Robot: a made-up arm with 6 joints.
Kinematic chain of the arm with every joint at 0, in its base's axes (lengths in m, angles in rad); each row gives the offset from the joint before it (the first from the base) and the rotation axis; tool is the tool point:
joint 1: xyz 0 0 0.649 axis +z
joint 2: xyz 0.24 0 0 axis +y
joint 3: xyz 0 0 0.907 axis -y
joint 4: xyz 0 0 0.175 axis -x
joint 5: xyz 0.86 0 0 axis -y
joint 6: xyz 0.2 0 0 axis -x
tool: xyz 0 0 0
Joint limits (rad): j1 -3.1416..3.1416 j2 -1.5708..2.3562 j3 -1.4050..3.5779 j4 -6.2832..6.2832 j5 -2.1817..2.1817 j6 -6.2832..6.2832
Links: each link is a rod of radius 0.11 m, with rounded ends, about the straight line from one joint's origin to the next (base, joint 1, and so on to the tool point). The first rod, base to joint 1, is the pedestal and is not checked.
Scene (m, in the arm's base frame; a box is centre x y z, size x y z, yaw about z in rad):
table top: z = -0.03
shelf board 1: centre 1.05 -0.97 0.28 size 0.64 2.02 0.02 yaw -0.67
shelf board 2: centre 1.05 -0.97 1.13 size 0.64 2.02 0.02 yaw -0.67
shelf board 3: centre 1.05 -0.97 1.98 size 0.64 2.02 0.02 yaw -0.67
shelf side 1: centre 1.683 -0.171 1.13 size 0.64 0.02 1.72 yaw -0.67
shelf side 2: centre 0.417 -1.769 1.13 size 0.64 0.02 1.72 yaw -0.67
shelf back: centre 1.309 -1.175 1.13 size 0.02 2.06 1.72 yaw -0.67
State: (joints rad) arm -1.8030 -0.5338 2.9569 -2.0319 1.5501 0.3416
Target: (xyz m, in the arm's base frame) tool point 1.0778 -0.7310 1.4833
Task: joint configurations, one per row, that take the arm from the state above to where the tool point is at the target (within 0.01 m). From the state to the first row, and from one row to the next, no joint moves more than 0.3 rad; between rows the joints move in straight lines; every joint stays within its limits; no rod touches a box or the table.
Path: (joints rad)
1: -1.6892 -0.5128 2.6810 -2.0856 1.5937 0.3416
2: -1.5755 -0.4917 2.4051 -2.1393 1.6373 0.3416
3: -1.4617 -0.4707 2.1292 -2.1930 1.6809 0.3416
4: -1.3479 -0.4497 1.8533 -2.2467 1.7245 0.3416
5: -1.2342 -0.4286 1.5774 -2.3004 1.7681 0.3416
6: -1.1204 -0.4076 1.3015 -2.3540 1.8117 0.3416
7: -1.0066 -0.3866 1.0256 -2.4077 1.8553 0.3416
8: -0.8928 -0.3655 0.7497 -2.4614 1.8990 0.3416
9: -0.7791 -0.3445 0.4738 -2.5151 1.9426 0.3416
10: -0.6653 -0.3235 0.1979 -2.5688 1.9862 0.3416
11: -0.5515 -0.3024 -0.0780 -2.6225 2.0298 0.3416
12: -0.4378 -0.2814 -0.3539 -2.6762 2.0734 0.3416
13: -0.4785 0.0113 -0.0559 -2.6266 2.0076 0.3416
14: -0.5193 0.3039 0.2421 -2.5769 1.9418 0.3416

